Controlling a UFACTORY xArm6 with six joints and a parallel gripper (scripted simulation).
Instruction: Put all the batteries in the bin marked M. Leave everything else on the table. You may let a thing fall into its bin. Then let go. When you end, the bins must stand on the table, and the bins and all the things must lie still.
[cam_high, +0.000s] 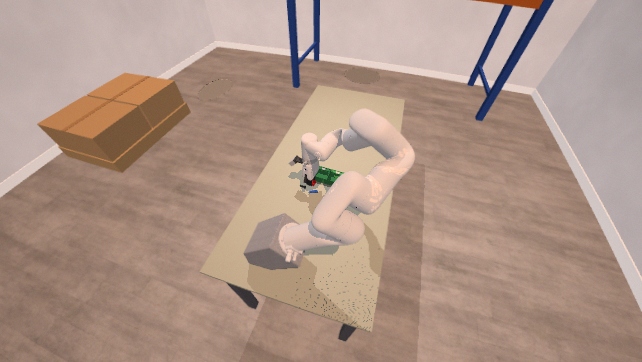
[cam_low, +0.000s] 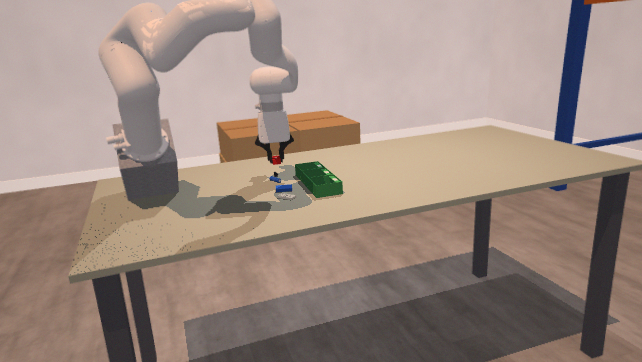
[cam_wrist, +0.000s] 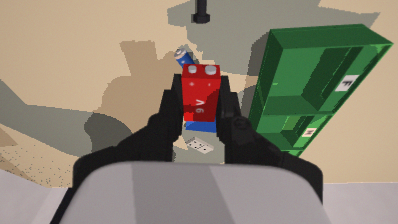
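Now: the green bin 12 cm to the right of my hand, 9 cm ahead of it and 6 cm below it. Round my hand: red battery: 1 cm to the left, 1 cm below; then black piece: 8 cm below, 4 cm to the left, 1 cm ahead; then blue battery: 7 cm below, 1 cm to the right, 1 cm behind.
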